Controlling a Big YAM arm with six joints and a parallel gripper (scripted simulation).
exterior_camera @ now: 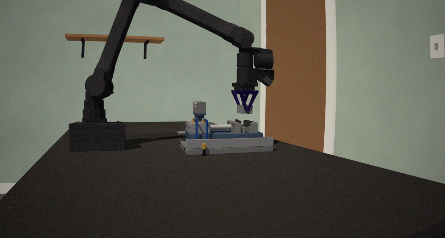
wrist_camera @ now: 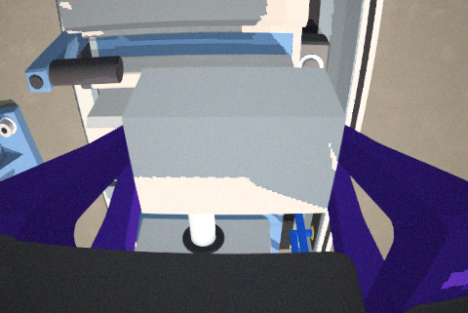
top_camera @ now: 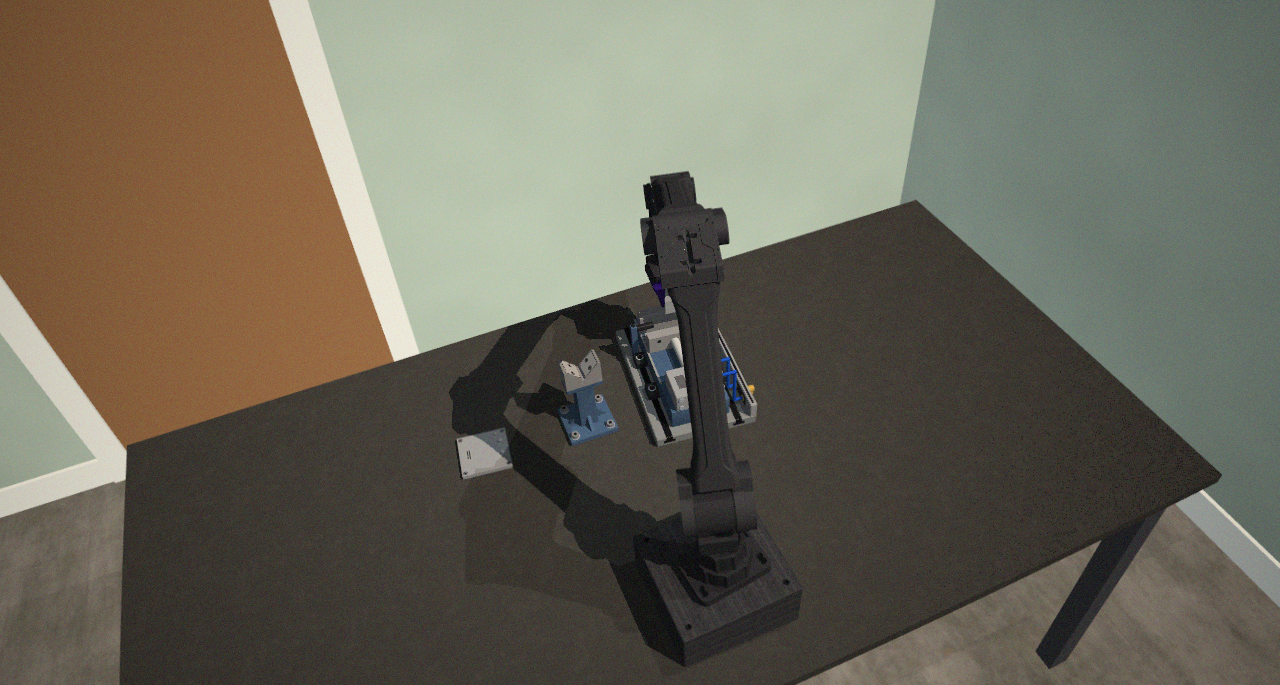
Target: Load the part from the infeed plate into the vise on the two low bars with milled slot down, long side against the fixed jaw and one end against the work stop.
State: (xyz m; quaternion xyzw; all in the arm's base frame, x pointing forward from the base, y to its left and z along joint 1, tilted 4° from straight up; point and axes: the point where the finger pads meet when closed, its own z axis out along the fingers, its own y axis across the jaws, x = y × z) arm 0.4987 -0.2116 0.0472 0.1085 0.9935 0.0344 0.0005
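The part is 1 cm below my hand. From my hand the other things lie so: grey infeed plate 4 cm behind, 43 cm to the left, 14 cm below.
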